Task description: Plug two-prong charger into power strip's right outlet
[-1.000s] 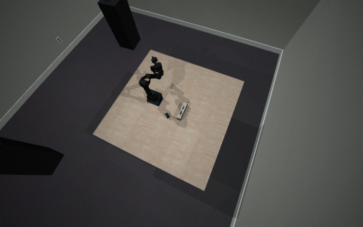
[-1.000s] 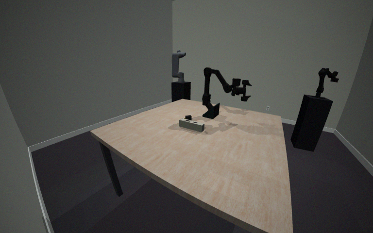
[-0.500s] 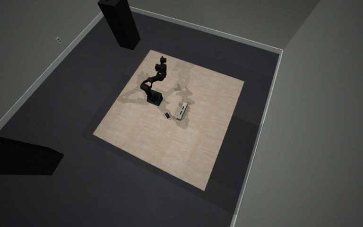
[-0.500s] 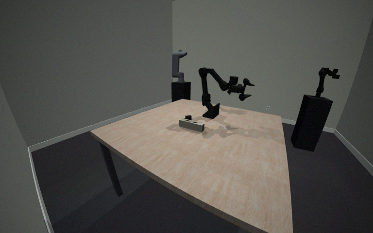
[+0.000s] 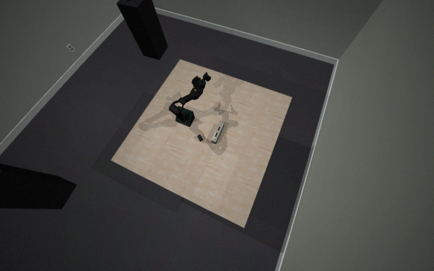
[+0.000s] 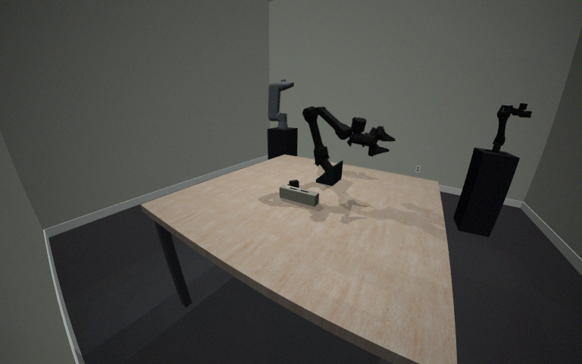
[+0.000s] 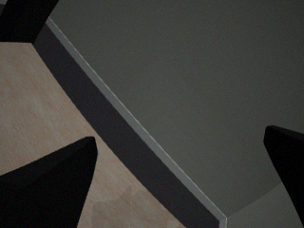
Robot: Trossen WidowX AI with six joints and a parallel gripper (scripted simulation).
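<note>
Right now my gripper tip is 50 cm to the left of the black two-prong charger, 26 cm above it and 15 cm short of it.
</note>
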